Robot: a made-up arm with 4 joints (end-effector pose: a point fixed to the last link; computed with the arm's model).
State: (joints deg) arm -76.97 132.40 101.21 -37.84
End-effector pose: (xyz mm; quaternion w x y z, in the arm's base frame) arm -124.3 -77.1 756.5 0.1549 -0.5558 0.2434 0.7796
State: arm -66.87 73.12 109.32 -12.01
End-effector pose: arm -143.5 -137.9 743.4 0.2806 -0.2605 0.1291 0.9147
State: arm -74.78 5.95 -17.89 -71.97
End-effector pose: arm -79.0 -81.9 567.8 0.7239 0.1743 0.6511 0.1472
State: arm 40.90 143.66 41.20 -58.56
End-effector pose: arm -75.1 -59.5 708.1 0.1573 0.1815 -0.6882 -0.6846
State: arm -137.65 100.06 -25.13 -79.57
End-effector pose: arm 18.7 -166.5 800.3 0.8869 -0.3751 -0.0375 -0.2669
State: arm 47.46 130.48 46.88 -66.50
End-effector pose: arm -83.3 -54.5 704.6 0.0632 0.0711 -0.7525 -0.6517
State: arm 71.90 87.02 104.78 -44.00
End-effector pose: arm 6.0 -34.1 755.1 0.1252 0.5522 0.7020 0.4320
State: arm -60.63 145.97 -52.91 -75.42
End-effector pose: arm 54.8 -99.4 845.6 0.4202 -0.8168 0.2122 -0.3336
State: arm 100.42 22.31 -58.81 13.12
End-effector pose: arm -32.5 -30.6 786.6 0.5816 -0.2775 -0.1563 0.7485
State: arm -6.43 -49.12 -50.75 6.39
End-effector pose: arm -115.1 -11.0 751.4 0.2083 -0.9127 -0.3442 0.0708
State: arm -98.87 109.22 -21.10 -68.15
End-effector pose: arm 26.7 -146.3 767.9 0.7759 -0.5555 0.2649 -0.1389
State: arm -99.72 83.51 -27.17 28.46
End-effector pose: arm -105.7 -71.6 733.6 0.4895 0.0762 0.8161 0.2975
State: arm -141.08 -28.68 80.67 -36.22
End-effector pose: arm -76.7 -50.7 670.0 0.4067 0.2736 -0.5649 0.6638
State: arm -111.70 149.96 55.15 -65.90
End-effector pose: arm -51.1 -18.3 737.9 0.4702 -0.8400 0.0024 0.2709
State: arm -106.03 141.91 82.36 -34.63
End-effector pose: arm -107.7 -77.5 721.9 0.2772 -0.7878 0.2299 0.4996
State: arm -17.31 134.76 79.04 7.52
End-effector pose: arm -34.6 -90.1 845.6 0.3544 0.2197 -0.6252 -0.6598
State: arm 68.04 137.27 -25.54 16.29
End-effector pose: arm -20.4 -41.2 747.4 0.6947 0.2068 -0.6863 0.0604
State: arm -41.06 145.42 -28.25 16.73
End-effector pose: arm -84.3 -56.6 767.4 0.1965 -0.3859 0.8905 -0.1393
